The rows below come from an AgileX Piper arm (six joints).
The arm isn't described. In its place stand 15 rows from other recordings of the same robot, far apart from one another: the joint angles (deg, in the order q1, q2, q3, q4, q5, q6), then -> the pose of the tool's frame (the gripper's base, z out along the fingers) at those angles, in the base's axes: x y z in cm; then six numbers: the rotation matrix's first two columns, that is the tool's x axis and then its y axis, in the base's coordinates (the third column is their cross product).
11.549, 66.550, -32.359, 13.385, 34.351, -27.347 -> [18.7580 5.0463 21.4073 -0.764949 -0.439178 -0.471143 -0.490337 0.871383 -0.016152]
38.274, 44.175, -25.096, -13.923, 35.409, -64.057 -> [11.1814 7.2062 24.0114 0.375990 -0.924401 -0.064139 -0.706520 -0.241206 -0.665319]
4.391, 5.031, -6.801, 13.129, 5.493, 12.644 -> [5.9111 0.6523 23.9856 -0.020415 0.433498 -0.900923 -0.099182 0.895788 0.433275]
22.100, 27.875, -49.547, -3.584, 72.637, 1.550 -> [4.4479 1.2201 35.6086 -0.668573 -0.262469 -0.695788 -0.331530 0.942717 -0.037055]
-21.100, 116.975, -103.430, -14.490, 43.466, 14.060 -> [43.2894 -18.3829 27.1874 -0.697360 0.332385 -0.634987 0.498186 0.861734 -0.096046]
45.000, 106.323, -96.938, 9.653, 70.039, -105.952 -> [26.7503 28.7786 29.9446 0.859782 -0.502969 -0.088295 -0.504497 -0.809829 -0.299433]
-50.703, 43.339, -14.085, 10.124, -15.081, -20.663 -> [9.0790 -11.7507 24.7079 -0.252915 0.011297 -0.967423 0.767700 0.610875 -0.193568]
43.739, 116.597, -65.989, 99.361, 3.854, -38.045 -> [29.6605 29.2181 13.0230 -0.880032 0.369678 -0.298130 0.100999 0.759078 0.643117]
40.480, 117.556, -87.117, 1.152, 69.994, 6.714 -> [29.7159 25.5879 17.7054 -0.831545 -0.547050 0.096279 -0.549028 0.835775 0.006946]
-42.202, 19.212, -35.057, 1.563, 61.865, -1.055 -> [3.1989 -2.6053 30.2450 -0.489783 0.436653 -0.754617 0.655401 0.755192 0.011599]
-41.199, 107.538, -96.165, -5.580, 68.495, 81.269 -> [29.3557 -26.7922 28.7190 0.526128 0.839642 -0.134868 0.839273 -0.487092 0.241584]
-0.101, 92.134, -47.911, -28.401, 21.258, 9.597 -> [30.4567 -1.6230 18.6112 -0.838759 -0.288943 -0.461514 -0.161665 0.941518 -0.295650]
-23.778, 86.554, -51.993, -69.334, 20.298, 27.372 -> [28.0251 -15.5754 25.0811 -0.820954 -0.312569 -0.477845 0.109538 0.735110 -0.669040]
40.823, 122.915, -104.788, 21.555, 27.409, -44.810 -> [37.2000 34.1701 24.7238 -0.108652 -0.654276 -0.748410 -0.875923 0.419010 -0.239143]
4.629, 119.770, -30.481, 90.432, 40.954, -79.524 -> [22.2275 7.7837 3.3297 -0.997704 0.064422 0.020901 0.062171 0.748715 0.659971]
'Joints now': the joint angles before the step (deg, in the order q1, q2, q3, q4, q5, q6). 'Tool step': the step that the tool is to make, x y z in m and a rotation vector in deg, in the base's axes. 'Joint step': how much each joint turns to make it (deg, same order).
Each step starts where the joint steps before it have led.
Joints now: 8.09, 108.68, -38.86, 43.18, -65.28, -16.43
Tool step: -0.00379, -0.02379, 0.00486, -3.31, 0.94, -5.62
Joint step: -3.61, -0.73, 0.00, 2.27, -1.17, -4.48
